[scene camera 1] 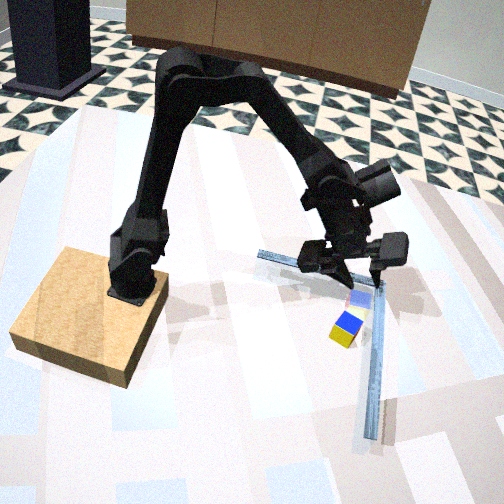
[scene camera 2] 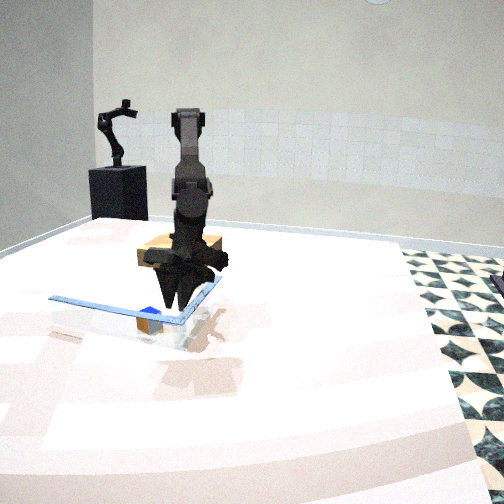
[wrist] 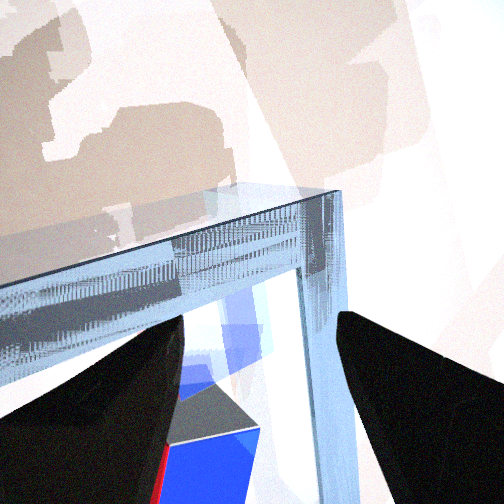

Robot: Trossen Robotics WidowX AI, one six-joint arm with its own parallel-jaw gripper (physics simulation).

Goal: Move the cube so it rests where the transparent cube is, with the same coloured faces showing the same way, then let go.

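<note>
The cube [scene camera 1: 348, 328] lies on the table inside the corner of a pale blue L-shaped rail [scene camera 1: 374, 340], with blue on top and yellow on a side. In the wrist view the cube [wrist: 212, 450] shows blue, grey and a red edge. The transparent cube [scene camera 1: 360, 300] sits just beyond it, tight in the rail's corner, faint in the wrist view [wrist: 238, 330]. My gripper [scene camera 1: 355, 272] hangs above the transparent cube, open and empty; its two fingers frame the wrist view [wrist: 260, 400]. In the second scene view the gripper [scene camera 2: 183, 290] is above the cube [scene camera 2: 150, 320].
A wooden block [scene camera 1: 90, 312] carries the arm's base at the left. The rail runs along the back and right of the cube. A dark pedestal [scene camera 2: 118, 193] with a small arm stands behind the table.
</note>
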